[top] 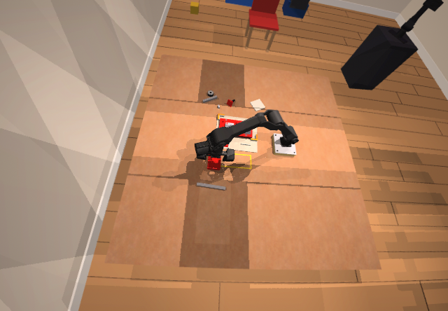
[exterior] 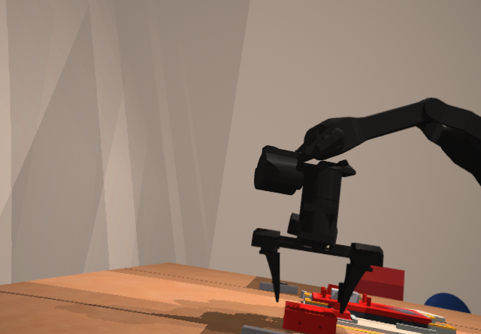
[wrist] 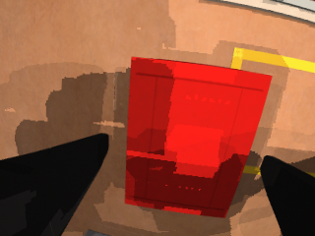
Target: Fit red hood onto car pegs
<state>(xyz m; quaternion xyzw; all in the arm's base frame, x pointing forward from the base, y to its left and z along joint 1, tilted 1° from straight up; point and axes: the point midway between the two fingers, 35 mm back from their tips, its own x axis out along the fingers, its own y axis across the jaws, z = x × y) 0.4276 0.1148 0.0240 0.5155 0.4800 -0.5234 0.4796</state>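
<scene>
Right now the red hood is 10 mm below my gripper tip. The rest, counted from my gripper tip: grey bar 20 mm ahead, 140 mm to the left, 20 mm below; then white tile 300 mm behind, 400 mm to the right, 20 mm below.
</scene>
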